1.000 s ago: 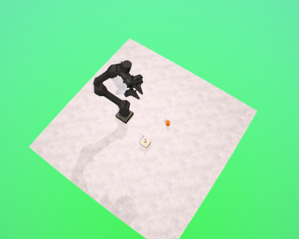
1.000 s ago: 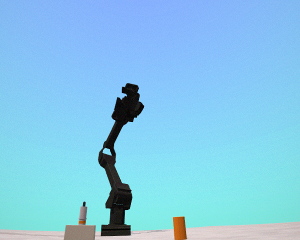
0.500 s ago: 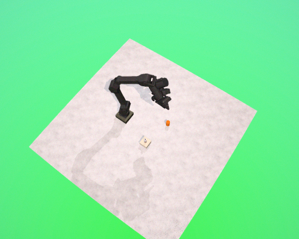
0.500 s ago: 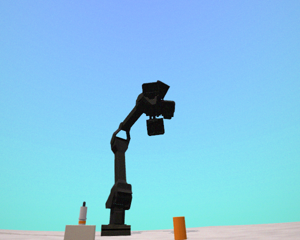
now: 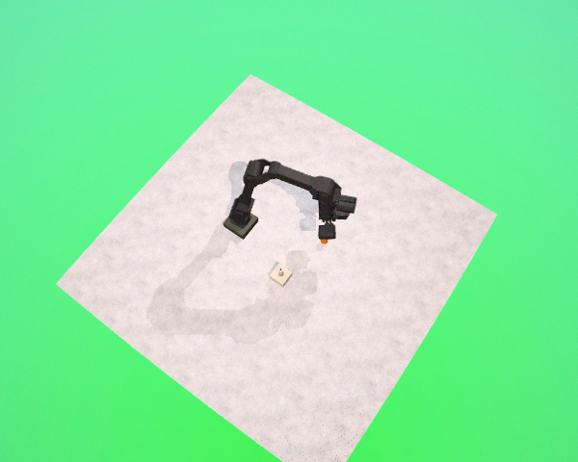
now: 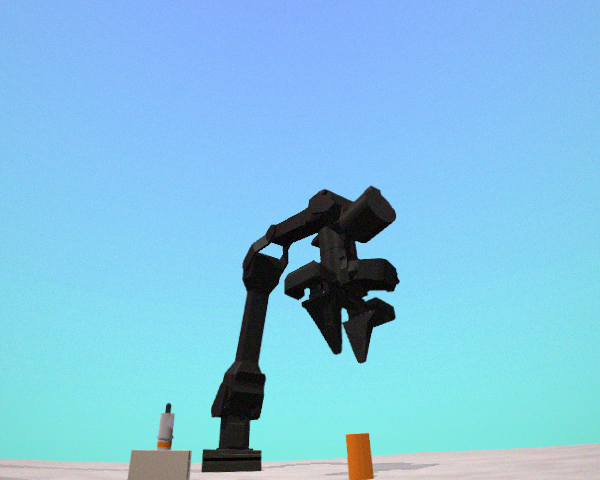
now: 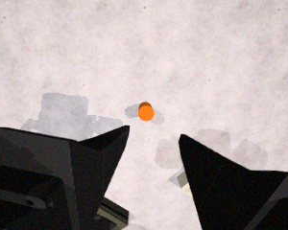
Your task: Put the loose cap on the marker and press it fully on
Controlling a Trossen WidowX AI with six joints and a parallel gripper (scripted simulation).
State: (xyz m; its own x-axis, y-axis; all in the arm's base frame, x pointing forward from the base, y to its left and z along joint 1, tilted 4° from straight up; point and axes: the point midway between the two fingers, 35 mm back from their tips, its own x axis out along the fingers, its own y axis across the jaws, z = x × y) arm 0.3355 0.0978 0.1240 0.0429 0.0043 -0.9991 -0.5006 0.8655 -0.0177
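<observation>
The orange cap lies 11 cm below my gripper tip. From my gripper tip the other things lie so: tan holder block: 7 cm behind, 22 cm to the right, 12 cm below.
</observation>
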